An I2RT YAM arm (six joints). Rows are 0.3 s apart.
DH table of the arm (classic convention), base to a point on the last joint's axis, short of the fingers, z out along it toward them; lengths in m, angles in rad. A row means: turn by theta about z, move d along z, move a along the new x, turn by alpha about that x. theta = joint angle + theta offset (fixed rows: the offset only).
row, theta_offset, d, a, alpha
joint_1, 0, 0.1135, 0.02, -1.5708
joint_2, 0, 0, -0.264, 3.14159
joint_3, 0.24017, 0, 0.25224, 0
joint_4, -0.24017, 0, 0.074, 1.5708
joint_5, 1.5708, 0, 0, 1.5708
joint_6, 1.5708, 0.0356, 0, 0
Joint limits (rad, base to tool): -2.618..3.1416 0..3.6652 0..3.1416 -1.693..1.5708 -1.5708..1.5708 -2.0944..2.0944
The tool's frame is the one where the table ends.
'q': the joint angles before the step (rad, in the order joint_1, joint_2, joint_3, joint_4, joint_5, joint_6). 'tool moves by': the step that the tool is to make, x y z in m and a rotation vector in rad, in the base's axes. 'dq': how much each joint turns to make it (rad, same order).
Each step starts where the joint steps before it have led.
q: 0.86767, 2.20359, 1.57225, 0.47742, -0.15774, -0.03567
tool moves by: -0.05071, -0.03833, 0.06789, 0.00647, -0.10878, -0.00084
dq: 0.03395, -0.30517, -0.20445, -0.03701, 0.04425, -0.07591
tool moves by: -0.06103, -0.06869, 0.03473, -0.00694, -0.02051, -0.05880
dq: 0.02252, -0.37347, -0.29033, -0.07705, 0.08280, -0.01335
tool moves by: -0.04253, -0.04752, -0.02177, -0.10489, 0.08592, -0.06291
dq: 0.02820, -0.23806, -0.22507, -0.14879, 0.08885, 0.02097
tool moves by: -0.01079, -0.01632, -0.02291, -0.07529, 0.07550, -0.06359
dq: 0.00537, -0.05872, -0.08618, -0.08088, 0.06145, 0.03625
